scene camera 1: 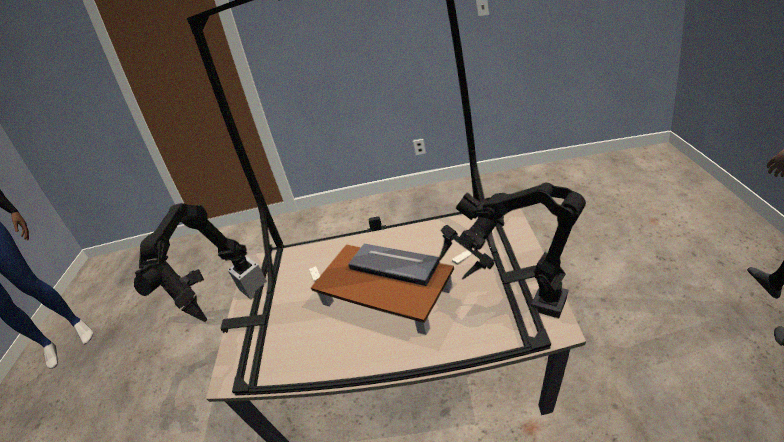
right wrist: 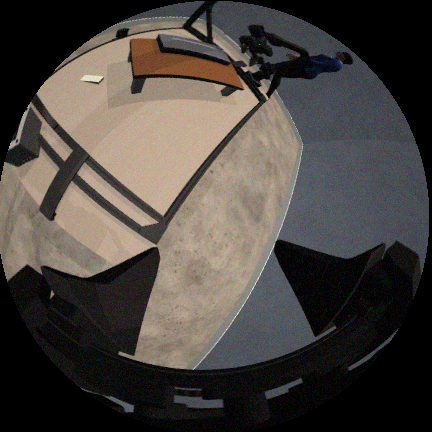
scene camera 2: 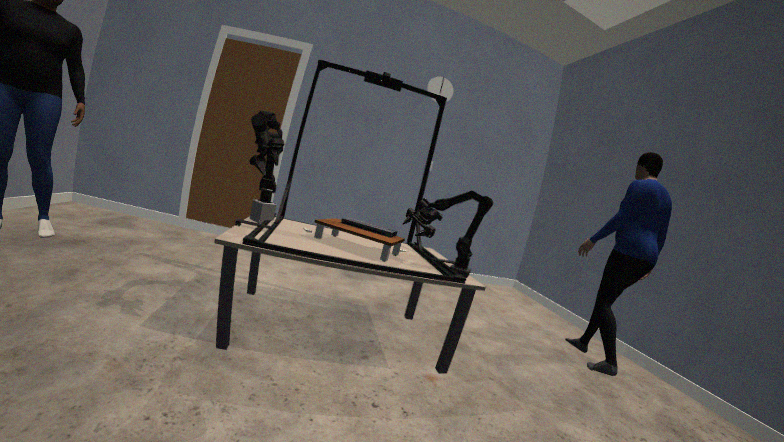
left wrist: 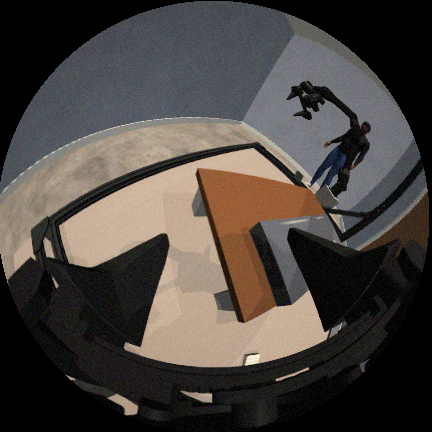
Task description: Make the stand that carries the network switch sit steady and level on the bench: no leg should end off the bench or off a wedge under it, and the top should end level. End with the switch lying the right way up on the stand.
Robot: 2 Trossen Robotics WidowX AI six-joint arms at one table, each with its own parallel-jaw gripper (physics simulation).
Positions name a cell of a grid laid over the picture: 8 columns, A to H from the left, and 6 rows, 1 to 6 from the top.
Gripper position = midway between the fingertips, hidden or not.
Note:
My left gripper (scene camera 1: E4) is open and holds nothing. Also in view: a network switch (scene camera 1: E4). My right gripper (scene camera 1: C5) is open, holding nothing. Also in view: a stand (scene camera 1: E5).
The stand shows as well in the right wrist view (right wrist: C1), in scene camera 2 (scene camera 2: D4) and in the left wrist view (left wrist: E3). The network switch is seen too in the right wrist view (right wrist: D1) and in the left wrist view (left wrist: F4). My left gripper is seen too in the left wrist view (left wrist: E4).

